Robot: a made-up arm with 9 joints.
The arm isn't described. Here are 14 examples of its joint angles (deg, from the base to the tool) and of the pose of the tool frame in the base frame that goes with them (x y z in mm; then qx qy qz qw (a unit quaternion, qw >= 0)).
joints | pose
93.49 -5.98 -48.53 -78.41 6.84 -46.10 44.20 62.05 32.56 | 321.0 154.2 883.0 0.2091 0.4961 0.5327 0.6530
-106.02 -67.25 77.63 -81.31 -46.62 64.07 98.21 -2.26 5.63 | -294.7 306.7 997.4 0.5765 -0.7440 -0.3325 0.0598
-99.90 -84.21 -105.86 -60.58 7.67 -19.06 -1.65 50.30 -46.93 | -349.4 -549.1 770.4 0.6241 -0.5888 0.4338 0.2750
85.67 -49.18 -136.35 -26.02 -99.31 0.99 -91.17 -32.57 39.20 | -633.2 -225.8 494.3 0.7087 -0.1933 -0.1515 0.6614
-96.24 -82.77 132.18 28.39 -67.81 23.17 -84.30 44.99 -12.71 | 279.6 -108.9 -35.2 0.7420 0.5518 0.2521 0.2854
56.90 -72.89 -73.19 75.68 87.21 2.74 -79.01 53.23 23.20 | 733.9 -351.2 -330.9 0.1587 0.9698 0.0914 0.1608
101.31 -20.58 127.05 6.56 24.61 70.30 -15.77 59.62 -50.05 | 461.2 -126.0 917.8 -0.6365 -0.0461 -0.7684 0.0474
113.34 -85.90 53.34 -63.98 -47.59 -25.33 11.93 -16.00 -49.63 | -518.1 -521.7 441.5 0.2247 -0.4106 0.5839 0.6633
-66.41 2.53 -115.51 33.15 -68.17 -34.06 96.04 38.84 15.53 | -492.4 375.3 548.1 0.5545 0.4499 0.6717 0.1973
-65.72 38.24 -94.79 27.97 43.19 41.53 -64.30 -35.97 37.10 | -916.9 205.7 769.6 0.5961 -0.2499 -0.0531 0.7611
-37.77 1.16 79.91 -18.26 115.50 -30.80 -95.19 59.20 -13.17 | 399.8 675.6 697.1 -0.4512 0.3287 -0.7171 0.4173
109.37 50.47 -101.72 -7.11 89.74 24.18 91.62 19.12 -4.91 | -111.6 -96.2 489.5 0.3644 -0.0012 0.6932 0.6219
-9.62 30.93 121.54 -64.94 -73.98 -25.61 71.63 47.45 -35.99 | -243.6 258.3 392.0 0.5015 -0.4912 -0.5749 0.4204
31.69 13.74 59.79 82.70 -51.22 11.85 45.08 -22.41 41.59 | 285.6 -186.4 -563.7 -0.0663 0.0851 -0.8668 0.4869
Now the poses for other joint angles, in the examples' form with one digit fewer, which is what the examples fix.
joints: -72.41 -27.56 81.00 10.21 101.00 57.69 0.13 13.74 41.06
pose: 375 378 210 -0.572 0.237 -0.619 0.483
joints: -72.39 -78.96 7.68 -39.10 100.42 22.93 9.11 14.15 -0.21
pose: -466 450 1057 0.019 -0.579 -0.801 0.154
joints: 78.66 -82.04 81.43 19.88 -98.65 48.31 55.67 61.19 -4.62
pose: -209 496 268 -0.191 -0.271 0.502 0.799
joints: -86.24 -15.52 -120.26 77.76 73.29 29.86 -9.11 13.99 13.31
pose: -806 1045 363 0.163 -0.915 -0.228 0.291
